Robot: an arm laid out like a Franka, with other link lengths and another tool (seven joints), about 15 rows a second.
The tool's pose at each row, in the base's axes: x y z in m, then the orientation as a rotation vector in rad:
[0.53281 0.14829 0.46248 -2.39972 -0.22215 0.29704]
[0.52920 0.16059 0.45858 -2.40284 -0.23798 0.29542]
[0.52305 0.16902 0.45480 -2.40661 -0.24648 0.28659]
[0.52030 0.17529 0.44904 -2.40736 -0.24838 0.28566]
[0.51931 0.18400 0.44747 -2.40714 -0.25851 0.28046]
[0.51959 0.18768 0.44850 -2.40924 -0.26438 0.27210]
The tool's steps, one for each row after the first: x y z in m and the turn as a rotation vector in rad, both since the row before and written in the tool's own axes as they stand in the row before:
[0.00007 -0.00681 0.01154 -0.00551 -0.00312 -0.01114]
[-0.00323 -0.00431 0.00971 -0.00492 0.00411 -0.00785]
[-0.00025 -0.00112 0.00887 -0.00103 0.00016 -0.00148]
[0.00148 -0.00554 0.00682 -0.00135 0.00099 -0.00861]
[0.00109 -0.00338 0.00144 -0.00296 0.00445 -0.00610]

